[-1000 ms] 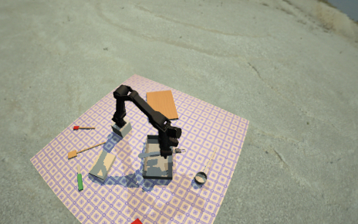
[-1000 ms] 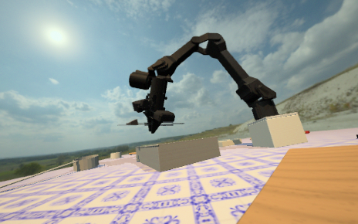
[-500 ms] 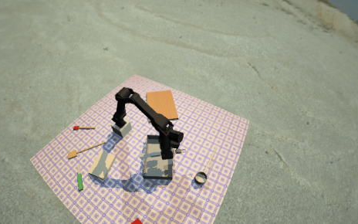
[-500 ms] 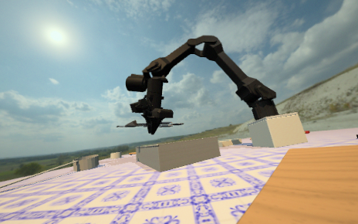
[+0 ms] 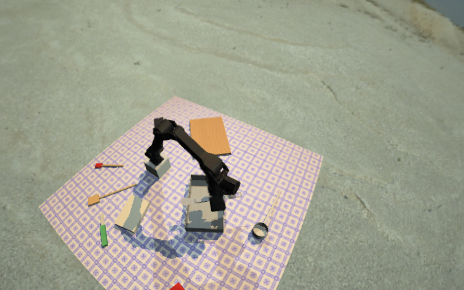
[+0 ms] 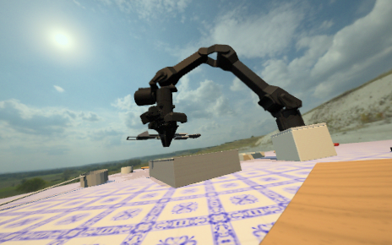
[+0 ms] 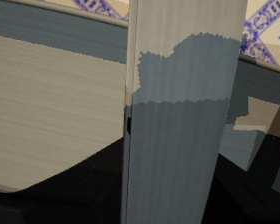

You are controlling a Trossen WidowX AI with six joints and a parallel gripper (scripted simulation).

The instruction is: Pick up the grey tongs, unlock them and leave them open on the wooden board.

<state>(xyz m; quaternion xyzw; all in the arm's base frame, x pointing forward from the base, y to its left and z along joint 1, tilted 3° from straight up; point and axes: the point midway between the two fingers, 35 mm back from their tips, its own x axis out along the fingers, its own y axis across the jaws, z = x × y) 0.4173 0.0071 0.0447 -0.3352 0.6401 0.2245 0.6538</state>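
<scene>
Now: the wooden board 390 mm to the left of my gripper tip, 370 mm behind it and 90 mm below it. The rest, counted from my gripper tip: grey roasting tin 70 mm below, 60 mm behind; then green-handled tool 460 mm to the right, 380 mm behind, 90 mm below; then flat block 310 mm behind, 300 mm to the right, 80 mm below.
</scene>
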